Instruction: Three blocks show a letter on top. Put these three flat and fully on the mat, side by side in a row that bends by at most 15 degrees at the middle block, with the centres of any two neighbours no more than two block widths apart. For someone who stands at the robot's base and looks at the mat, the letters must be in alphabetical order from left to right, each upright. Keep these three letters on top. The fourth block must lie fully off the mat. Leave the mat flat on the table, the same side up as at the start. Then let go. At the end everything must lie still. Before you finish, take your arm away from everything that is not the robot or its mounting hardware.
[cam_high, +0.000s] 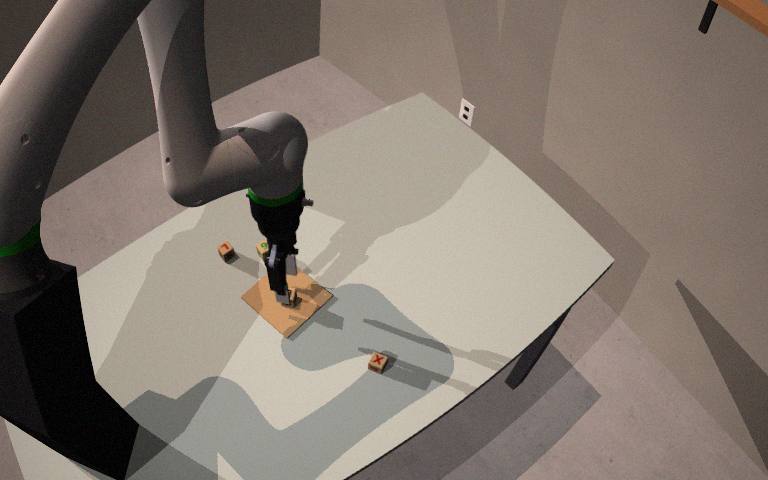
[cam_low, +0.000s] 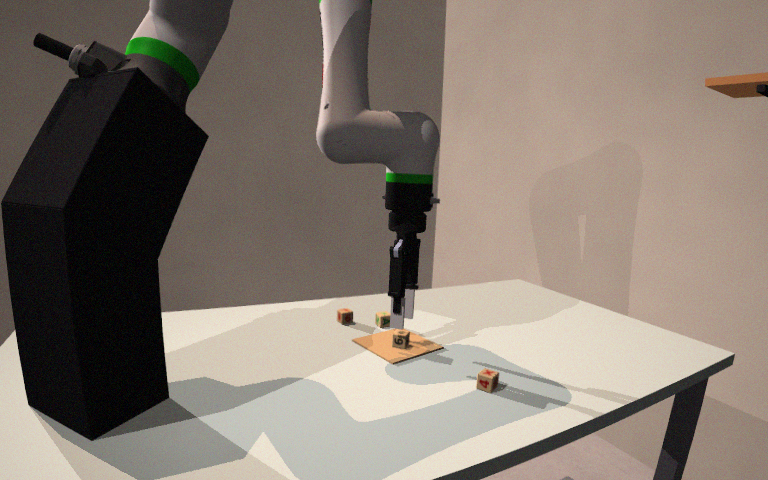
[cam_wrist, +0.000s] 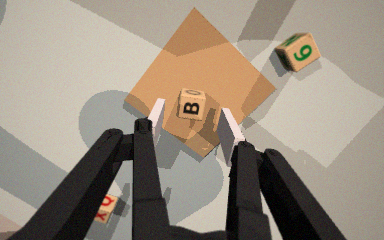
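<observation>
Now: the tan mat 1 cm to the left of my hand and 8 cm below it.
</observation>
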